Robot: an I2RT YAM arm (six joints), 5 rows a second.
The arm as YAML. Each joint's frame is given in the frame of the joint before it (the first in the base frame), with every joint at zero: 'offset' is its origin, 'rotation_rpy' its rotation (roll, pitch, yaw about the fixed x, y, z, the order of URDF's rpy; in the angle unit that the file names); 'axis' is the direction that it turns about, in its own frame. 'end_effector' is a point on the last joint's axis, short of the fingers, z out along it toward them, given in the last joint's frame.
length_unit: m
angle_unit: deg
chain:
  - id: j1
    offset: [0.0, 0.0, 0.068]
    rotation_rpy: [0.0, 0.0, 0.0]
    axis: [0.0, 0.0, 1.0]
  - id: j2
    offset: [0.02, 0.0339, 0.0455]
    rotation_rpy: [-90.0, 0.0, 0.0]
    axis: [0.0, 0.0, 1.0]
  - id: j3
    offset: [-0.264, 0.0, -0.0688]
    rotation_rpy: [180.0, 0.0, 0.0]
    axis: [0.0, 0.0, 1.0]
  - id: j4
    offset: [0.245, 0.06, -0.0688]
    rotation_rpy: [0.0, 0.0, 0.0]
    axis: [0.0, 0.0, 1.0]
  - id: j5
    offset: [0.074, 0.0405, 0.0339]
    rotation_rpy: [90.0, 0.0, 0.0]
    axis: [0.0, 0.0, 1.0]
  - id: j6
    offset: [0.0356, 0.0, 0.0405]
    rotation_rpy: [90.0, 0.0, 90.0]
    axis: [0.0, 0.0, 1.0]
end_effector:
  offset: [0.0, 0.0, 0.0]
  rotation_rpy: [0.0, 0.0, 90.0]
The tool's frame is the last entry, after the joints.
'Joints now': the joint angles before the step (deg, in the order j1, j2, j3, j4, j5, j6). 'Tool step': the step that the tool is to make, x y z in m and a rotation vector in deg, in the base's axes. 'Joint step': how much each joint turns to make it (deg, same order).
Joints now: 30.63, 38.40, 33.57, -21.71, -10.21, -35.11
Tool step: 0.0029, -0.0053, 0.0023, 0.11, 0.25, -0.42
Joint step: -2.62, 0.16, 0.66, -0.82, -2.06, -0.81
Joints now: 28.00, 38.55, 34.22, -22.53, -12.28, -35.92
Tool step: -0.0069, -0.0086, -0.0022, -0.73, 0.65, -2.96
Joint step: -1.29, -2.84, -0.60, -3.06, 1.65, 0.47
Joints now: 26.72, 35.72, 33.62, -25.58, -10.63, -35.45
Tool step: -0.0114, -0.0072, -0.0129, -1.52, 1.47, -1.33
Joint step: -0.21, -4.07, -2.65, -3.43, 1.32, -0.08
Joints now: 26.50, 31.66, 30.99, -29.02, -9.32, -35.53
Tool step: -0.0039, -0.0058, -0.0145, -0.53, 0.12, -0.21
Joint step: -1.85, -2.69, -3.38, 0.14, -1.21, -1.21
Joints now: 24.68, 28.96, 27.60, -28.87, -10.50, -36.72
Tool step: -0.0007, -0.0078, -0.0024, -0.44, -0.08, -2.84
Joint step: -3.10, -1.40, -0.56, -1.03, -0.01, -0.52
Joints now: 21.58, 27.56, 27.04, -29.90, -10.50, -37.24
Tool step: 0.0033, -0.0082, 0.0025, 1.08, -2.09, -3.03
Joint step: -4.42, -0.78, -0.34, 1.81, -1.37, -0.40
